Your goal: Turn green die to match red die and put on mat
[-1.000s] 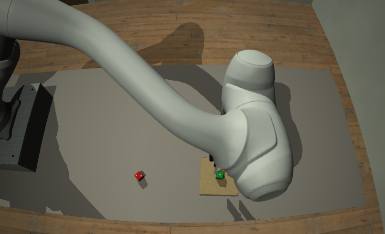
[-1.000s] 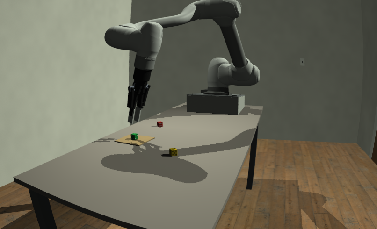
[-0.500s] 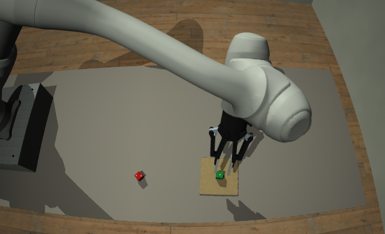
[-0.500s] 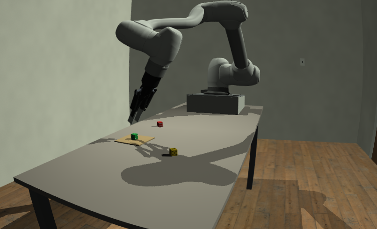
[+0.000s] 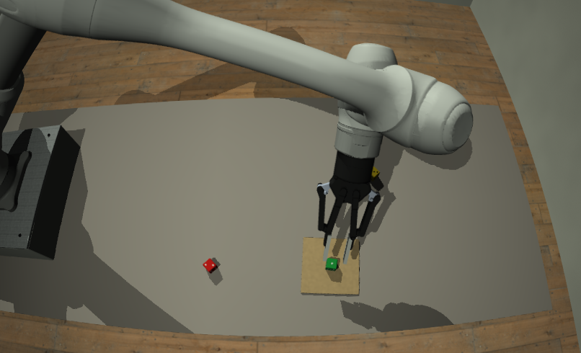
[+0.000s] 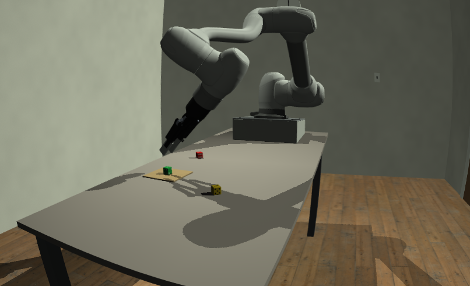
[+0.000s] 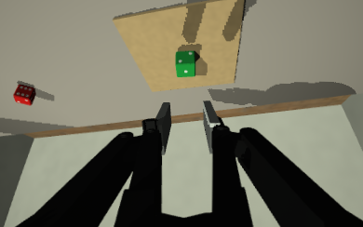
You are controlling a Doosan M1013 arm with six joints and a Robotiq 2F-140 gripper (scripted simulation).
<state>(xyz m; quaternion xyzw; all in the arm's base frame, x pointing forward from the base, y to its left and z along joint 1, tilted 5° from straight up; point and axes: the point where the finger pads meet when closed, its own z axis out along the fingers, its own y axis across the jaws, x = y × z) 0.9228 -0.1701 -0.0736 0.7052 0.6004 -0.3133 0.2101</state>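
The green die is 2 cm to the right of my hand and 9 cm below it. The rest, counted from my hand: tan mat (2 cm to the right, 11 cm below); then red die (30 cm behind, 2 cm to the right, 10 cm below); then yellow die (13 cm ahead, 22 cm to the left, 10 cm below).
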